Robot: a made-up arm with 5 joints. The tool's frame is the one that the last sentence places. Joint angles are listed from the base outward.
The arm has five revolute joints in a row. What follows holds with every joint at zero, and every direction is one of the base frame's.
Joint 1 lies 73.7 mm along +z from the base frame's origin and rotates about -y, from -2.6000 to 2.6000 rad.
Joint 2 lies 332.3 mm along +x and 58.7 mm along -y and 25.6 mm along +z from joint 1 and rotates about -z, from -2.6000 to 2.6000 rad.
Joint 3 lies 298.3 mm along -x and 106.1 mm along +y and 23.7 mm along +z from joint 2 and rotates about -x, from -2.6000 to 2.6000 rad.
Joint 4 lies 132.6 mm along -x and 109.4 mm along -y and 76.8 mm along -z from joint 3 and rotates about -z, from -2.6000 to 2.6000 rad.
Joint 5 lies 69.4 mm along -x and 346.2 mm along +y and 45.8 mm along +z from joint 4 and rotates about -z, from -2.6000 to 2.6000 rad.
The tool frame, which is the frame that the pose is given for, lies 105.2 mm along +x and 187.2 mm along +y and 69.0 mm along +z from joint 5; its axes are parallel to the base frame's.
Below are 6 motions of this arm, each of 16 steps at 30 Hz.
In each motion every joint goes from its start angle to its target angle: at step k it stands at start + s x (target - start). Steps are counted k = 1, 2, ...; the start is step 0. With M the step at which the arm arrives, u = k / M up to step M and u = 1 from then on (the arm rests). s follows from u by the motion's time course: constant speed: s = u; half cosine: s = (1 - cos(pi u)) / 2; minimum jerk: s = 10 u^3 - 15 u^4 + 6 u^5.
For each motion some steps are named. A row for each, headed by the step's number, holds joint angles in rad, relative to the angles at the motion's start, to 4 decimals.
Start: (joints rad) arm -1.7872 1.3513 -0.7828 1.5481 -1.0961
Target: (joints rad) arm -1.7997 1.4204 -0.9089 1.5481 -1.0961
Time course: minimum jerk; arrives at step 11
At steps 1, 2, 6, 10, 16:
1: -0.0001 0.0005 -0.0008 0.0000 0.0000
2: -0.0006 0.0031 -0.0057 0.0000 0.0000
6: -0.0073 0.0404 -0.0737 0.0000 0.0000
10: -0.0124 0.0686 -0.1253 0.0000 0.0000
16: -0.0125 0.0691 -0.1261 0.0000 0.0000

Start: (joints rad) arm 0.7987 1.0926 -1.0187 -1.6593 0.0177
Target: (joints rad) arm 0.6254 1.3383 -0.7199 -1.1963 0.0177
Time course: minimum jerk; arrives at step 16
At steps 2, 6, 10, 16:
2: -0.0028 0.0039 0.0048 0.0074 0.0000
6: -0.0477 0.0676 0.0822 0.1274 0.0000
10: -0.1256 0.1781 0.2166 0.3356 0.0000
16: -0.1733 0.2457 0.2988 0.4630 0.0000

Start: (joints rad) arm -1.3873 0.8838 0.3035 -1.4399 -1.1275
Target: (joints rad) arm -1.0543 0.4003 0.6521 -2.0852 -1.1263
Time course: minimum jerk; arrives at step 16
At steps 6, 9, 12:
6: 0.0916 -0.1331 0.0959 -0.1776 0.0003
9: 0.2051 -0.2978 0.2147 -0.3975 0.0007
12: 0.2985 -0.4335 0.3125 -0.5785 0.0011

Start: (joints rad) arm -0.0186 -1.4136 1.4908 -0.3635 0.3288
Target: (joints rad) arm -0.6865 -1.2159 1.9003 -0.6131 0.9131
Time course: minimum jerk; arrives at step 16
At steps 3, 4, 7, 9, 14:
3: -0.0326 0.0096 0.0200 -0.0122 0.0285
4: -0.0691 0.0205 0.0424 -0.0258 0.0605
7: -0.2565 0.0759 0.1573 -0.0959 0.2244
9: -0.4114 0.1218 0.2522 -0.1537 0.3599
14: -0.6572 0.1945 0.4029 -0.2456 0.5749

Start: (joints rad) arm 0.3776 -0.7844 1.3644 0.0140 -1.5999
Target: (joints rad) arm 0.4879 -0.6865 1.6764 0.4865 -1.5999
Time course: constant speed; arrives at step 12
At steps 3, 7, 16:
3: 0.0276 0.0245 0.0780 0.1181 0.0000
7: 0.0643 0.0571 0.1820 0.2756 0.0000
16: 0.1103 0.0979 0.3120 0.4725 0.0000

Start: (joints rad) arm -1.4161 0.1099 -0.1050 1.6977 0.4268
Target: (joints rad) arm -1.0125 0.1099 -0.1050 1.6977 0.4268
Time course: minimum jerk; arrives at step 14
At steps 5, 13, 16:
5: 0.0994 0.0000 0.0000 0.0000 0.0000
13: 0.4023 0.0000 0.0000 0.0000 0.0000
16: 0.4036 0.0000 0.0000 0.0000 0.0000

